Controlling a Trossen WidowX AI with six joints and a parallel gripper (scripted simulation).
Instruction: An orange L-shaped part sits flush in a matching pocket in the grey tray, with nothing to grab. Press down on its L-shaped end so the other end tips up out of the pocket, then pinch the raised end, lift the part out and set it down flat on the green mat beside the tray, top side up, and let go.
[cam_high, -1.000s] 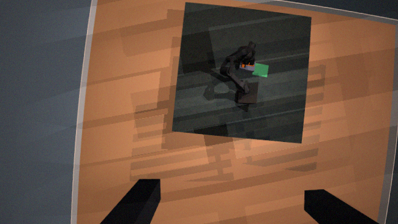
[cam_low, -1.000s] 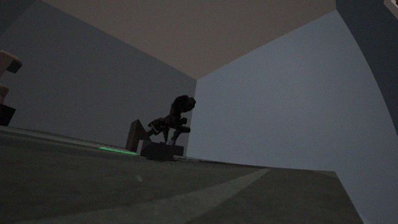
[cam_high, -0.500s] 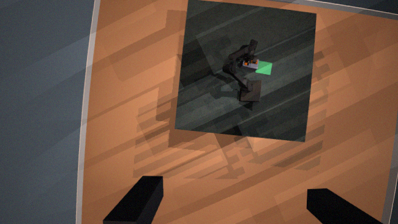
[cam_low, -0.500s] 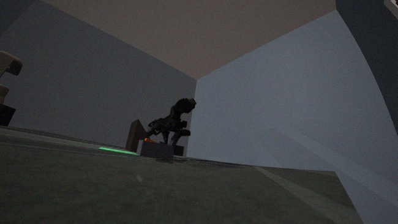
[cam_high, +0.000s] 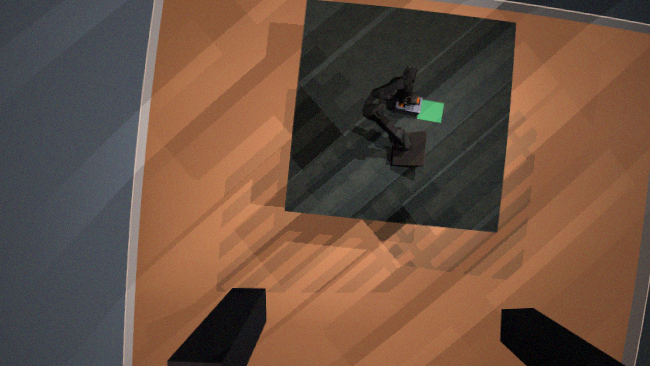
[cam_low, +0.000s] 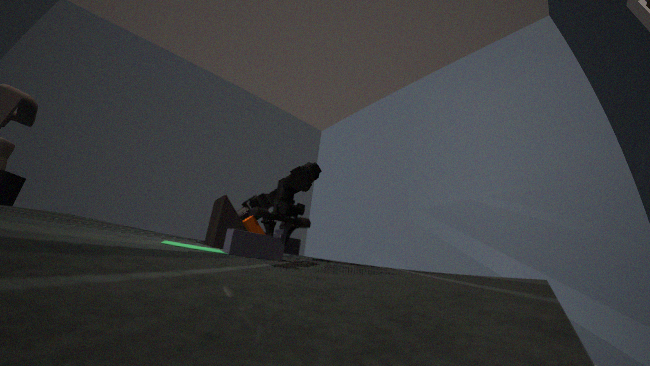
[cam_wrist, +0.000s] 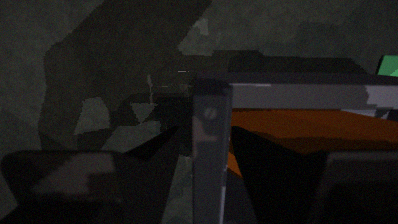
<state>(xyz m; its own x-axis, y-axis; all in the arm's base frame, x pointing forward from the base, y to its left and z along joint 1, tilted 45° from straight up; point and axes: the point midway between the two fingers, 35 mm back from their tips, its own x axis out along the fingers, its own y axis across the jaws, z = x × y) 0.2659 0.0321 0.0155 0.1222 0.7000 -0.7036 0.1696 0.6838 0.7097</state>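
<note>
The orange L-shaped part lies 5 cm to the right of my gripper tip, 2 cm behind it and 1 cm above it. Also, from my gripper tip: green mat: 22 cm to the right, 5 cm below, 5 cm behind.
</note>
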